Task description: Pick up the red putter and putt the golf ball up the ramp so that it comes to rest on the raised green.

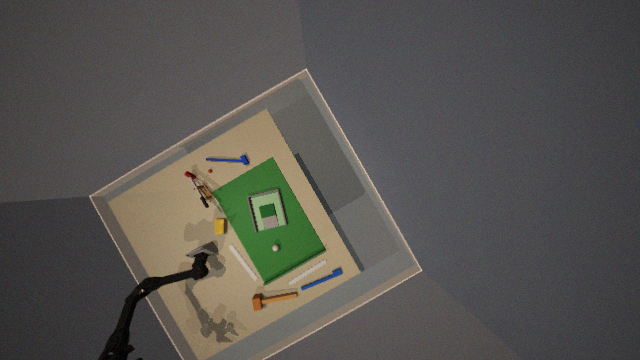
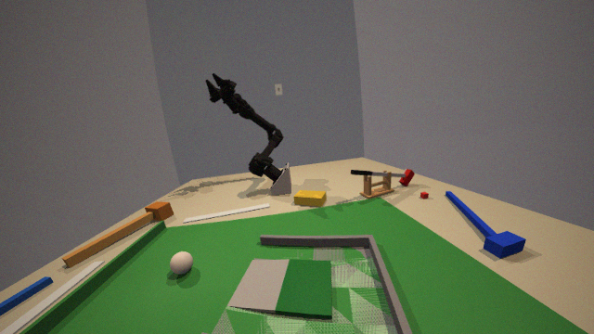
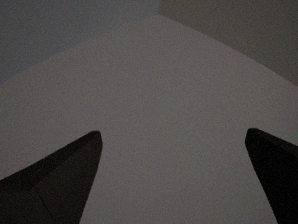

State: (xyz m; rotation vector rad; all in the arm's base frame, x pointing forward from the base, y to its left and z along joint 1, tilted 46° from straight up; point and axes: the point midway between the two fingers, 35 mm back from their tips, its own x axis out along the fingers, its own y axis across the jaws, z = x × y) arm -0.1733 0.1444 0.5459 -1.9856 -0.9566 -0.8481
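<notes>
Now: the wooden rack 690 mm to the left of my gripper tip, 540 mm below it and 270 mm ahead of it. The rest, counted from my gripper tip: yellow block 560 mm below, 440 mm to the left, 280 mm ahead; white golf ball 580 mm ahead, 550 mm below, 170 mm to the left; green mat 600 mm ahead, 580 mm below, 350 mm to the left.
</notes>
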